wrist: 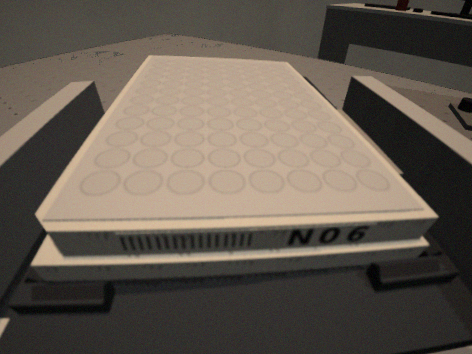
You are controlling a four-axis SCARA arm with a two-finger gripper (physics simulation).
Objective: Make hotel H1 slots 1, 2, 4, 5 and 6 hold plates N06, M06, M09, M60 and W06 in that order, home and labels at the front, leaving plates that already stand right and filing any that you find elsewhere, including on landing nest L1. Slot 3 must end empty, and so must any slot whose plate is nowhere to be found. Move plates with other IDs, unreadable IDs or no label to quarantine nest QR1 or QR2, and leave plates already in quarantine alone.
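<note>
A pale plate with rows of round wells and the label N06 (227, 150) lies level, its barcode and label on the side facing the camera. The plate's lower rim sits just behind two dark corner stops of a dark nest (225, 310). My gripper (227, 100) is shut on this plate, with one finger along each long side. The undersides of the plate and the finger pads are hidden. The hotel H1, landing nest L1 and the quarantine nests cannot be made out in this view.
A grey raised block (395, 35) stands at the back right, with small red and dark pieces on top. A small dark fixture (466, 106) shows at the right edge. The brownish deck (165, 44) stretches behind the plate to a grey wall.
</note>
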